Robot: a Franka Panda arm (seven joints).
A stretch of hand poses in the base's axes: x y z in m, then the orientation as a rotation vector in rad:
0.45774 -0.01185 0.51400 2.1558 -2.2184 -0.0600
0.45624 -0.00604 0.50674 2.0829 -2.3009 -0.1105
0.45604 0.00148 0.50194 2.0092 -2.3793 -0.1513
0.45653 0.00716 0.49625 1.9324 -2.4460 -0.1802
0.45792 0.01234 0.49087 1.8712 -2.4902 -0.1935
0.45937 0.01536 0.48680 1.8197 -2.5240 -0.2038
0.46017 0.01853 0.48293 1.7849 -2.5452 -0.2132
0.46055 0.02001 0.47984 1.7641 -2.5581 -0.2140
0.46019 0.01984 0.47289 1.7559 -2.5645 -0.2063
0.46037 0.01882 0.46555 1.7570 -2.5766 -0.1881
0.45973 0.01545 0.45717 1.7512 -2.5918 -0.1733
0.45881 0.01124 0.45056 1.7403 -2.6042 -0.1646
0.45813 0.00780 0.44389 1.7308 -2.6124 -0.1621
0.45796 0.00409 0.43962 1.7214 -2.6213 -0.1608
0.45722 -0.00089 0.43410 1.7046 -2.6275 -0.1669
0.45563 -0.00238 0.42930 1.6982 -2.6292 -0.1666
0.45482 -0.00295 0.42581 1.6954 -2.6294 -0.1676
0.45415 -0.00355 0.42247 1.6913 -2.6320 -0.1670
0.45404 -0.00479 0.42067 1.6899 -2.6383 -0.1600
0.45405 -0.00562 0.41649 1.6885 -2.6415 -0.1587
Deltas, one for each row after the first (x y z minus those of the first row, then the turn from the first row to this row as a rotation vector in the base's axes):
-0.00150 0.00581 -0.00726 0.0292 0.0140 -0.0717
-0.00170 0.01333 -0.01206 0.0542 0.0233 -0.1413
-0.00121 0.01901 -0.01775 0.0686 0.0329 -0.2069
0.00018 0.02419 -0.02313 0.0723 0.0401 -0.2554
0.00163 0.02721 -0.02720 0.0741 0.0468 -0.2949
0.00243 0.03038 -0.03107 0.0762 0.0528 -0.3210
0.00281 0.03186 -0.03416 0.0753 0.0541 -0.3367
0.00245 0.03169 -0.04111 0.0716 0.0506 -0.3433
0.00263 0.03067 -0.04845 0.0695 0.0353 -0.3471
0.00199 0.02730 -0.05683 0.0681 0.0224 -0.3556
0.00107 0.02309 -0.06344 0.0663 0.0158 -0.3658
0.00039 0.01965 -0.07011 0.0659 0.0136 -0.3737
0.00022 0.01594 -0.07438 0.0666 0.0114 -0.3819
-0.00052 0.01096 -0.07990 0.0666 0.0169 -0.3930
-0.00211 0.00947 -0.08470 0.0649 0.0184 -0.3970
-0.00292 0.00890 -0.08819 0.0645 0.0198 -0.3985
-0.00359 0.00830 -0.09153 0.0640 0.0196 -0.4016
-0.00370 0.00706 -0.09333 0.0636 0.0133 -0.4045
-0.00369 0.00623 -0.09751 0.0642 0.0114 -0.4064

